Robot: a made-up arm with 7 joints.
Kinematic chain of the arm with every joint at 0, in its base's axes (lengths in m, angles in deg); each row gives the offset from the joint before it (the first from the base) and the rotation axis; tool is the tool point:
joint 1: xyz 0 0.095 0 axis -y
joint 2: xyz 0 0.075 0 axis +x
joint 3: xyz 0 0 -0.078 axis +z
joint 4: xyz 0 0 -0.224 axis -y
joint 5: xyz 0 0 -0.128 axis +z
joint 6: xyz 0 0 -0.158 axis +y
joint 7: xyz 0 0 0 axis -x
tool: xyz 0 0 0
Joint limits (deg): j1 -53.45..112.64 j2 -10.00..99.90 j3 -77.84..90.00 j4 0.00..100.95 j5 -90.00..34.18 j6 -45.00..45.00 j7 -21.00..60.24
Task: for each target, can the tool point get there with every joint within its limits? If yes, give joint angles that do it. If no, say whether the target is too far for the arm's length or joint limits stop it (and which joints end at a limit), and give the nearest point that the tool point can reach.
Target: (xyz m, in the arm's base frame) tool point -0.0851 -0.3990 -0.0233
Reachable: no: joint limits stop it (at a limit: joint 1, joint 2, joint 3, joint 4) | nearest point -0.1224 -0.1433 -0.1644 | short by 0.294 m
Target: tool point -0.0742 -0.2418 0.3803
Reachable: no: joint limits stop it (at a limit: joint 1, joint 2, joint 4) | nearest point 0.1176 -0.0717 0.2607 | short by 0.283 m
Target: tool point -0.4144 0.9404 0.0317
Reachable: no: too far | nearest point -0.2256 0.6942 0.0173 | short by 0.311 m
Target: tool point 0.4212 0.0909 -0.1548
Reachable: yes | joints 38.38 11.53 -33.34 78.44 23.38 13.13 8.12
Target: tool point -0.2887 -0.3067 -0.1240
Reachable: no: joint limits stop it (at a limit: joint 1, joint 2, joint 3) | nearest point -0.2119 -0.1621 -0.2305 | short by 0.195 m
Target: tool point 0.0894 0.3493 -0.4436
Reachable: yes | joints -10.86 49.64 -49.83 68.28 -73.90 -14.97 -12.65
